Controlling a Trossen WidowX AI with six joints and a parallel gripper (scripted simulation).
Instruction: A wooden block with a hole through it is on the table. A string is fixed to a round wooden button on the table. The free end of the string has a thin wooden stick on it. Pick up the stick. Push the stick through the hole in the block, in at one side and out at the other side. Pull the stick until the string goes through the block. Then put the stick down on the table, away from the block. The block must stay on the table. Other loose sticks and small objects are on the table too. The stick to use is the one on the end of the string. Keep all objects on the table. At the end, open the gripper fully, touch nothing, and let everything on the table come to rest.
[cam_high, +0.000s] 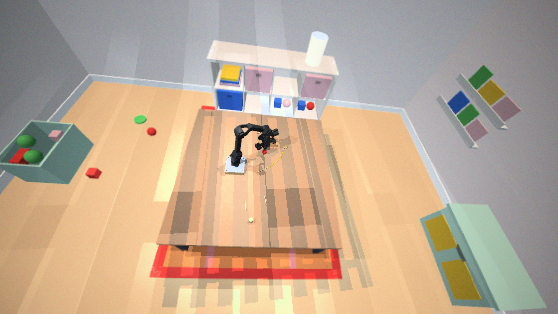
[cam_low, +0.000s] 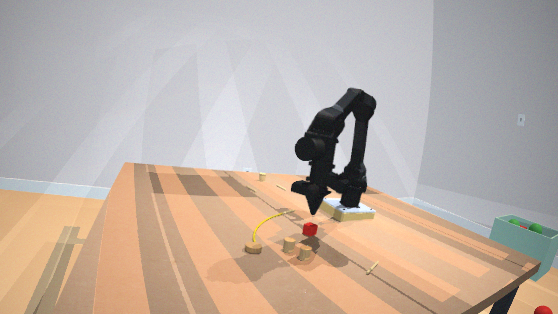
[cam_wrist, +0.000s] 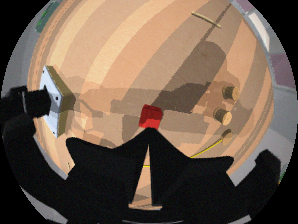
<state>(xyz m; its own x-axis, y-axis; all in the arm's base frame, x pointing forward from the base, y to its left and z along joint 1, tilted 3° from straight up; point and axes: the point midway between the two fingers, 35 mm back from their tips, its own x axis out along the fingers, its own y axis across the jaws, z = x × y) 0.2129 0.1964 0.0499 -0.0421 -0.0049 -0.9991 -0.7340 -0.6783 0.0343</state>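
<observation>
The block lies 50 mm below my gripper tip. Also, from my gripper tip: round wooden button (180 mm ahead, 120 mm to the left, 50 mm below).
</observation>
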